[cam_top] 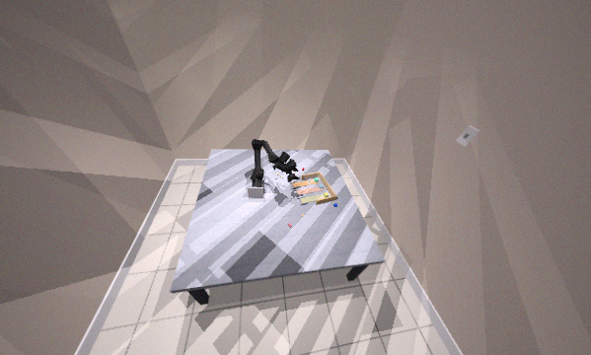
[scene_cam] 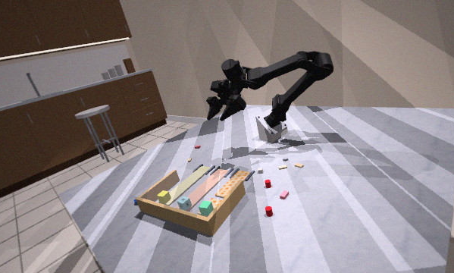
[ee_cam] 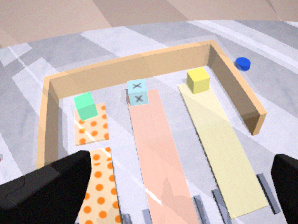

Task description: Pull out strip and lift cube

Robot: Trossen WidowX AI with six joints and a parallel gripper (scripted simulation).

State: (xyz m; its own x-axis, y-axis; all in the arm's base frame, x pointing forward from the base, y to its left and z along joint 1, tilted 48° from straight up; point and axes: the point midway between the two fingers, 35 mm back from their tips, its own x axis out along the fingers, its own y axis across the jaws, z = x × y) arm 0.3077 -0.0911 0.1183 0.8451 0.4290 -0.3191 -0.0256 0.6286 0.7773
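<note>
My gripper tip is now 210 mm above the orange-dotted strip, 110 mm to the right of it and 50 mm short of it.
</note>
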